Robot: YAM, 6 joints.
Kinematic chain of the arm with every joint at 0, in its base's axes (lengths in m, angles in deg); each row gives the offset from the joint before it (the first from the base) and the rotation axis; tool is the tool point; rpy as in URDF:
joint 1: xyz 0 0 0.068 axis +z
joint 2: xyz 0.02 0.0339 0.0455 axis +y
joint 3: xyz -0.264 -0.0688 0 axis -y
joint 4: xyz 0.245 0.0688 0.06 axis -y
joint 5: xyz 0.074 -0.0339 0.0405 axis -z
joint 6: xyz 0.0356 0 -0.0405 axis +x
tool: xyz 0 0 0 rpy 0 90 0
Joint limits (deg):
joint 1: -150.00..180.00
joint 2: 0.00..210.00
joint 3: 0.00..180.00
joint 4: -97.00..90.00
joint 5: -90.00..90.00
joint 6: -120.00..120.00
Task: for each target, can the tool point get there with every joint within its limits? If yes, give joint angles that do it. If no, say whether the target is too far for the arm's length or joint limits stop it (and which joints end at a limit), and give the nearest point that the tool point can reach.
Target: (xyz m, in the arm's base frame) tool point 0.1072 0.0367 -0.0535
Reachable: yes | joints 35.88 155.08 34.75 -34.89 68.35 60.77
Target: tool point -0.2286 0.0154 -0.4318
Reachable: no: joint limits stop it (at a limit: joint 2) | nearest point -0.2310 0.0156 -0.3799 | short by 0.052 m
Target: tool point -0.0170 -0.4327 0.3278
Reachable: yes | joints -96.68 123.54 127.44 -76.66 -70.06 -30.00
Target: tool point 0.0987 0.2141 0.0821
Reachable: yes | joints 57.85 97.37 22.82 22.40 -58.59 92.87
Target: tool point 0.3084 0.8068 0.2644
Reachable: no: too far | nearest point 0.2271 0.5941 0.2237 | short by 0.231 m
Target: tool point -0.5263 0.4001 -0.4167
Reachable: no: too far | nearest point -0.4052 0.3080 -0.2698 | short by 0.211 m
